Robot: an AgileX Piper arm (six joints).
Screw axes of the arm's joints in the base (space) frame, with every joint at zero. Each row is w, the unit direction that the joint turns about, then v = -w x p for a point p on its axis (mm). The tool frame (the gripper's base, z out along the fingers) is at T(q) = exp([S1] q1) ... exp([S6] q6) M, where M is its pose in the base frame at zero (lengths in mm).
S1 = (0, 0, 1, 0, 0, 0)
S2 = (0, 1, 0, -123, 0, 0)
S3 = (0, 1, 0, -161.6, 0, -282.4)
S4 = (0.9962, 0, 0.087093, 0, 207.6, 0)
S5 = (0, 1, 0, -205.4, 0, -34.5)
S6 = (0.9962, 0, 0.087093, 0, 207.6, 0)
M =
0.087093 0 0.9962 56.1
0 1 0 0
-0.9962 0 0.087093 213.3
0 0 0 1
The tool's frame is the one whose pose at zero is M.
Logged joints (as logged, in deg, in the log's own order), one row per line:
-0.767 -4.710 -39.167 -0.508 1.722 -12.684
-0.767 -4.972 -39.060 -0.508 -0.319 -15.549
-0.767 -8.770 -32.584 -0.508 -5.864 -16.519
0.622 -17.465 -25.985 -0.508 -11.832 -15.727
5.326 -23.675 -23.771 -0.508 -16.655 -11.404
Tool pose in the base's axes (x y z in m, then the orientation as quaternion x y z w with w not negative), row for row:
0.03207 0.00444 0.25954 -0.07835 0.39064 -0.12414 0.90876
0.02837 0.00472 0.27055 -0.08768 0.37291 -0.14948 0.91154
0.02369 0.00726 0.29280 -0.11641 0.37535 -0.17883 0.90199
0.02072 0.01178 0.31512 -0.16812 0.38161 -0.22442 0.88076
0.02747 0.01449 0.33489 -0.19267 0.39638 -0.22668 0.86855
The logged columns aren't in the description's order. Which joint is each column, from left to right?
Columns, left to right: q2, q4, q5, q1, q3, q6.
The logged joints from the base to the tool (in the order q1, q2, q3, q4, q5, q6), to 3 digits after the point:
-0.508 -0.767 1.722 -4.710 -39.167 -12.684
-0.508 -0.767 -0.319 -4.972 -39.060 -15.549
-0.508 -0.767 -5.864 -8.770 -32.584 -16.519
-0.508 0.622 -11.832 -17.465 -25.985 -15.727
-0.508 5.326 -16.655 -23.675 -23.771 -11.404

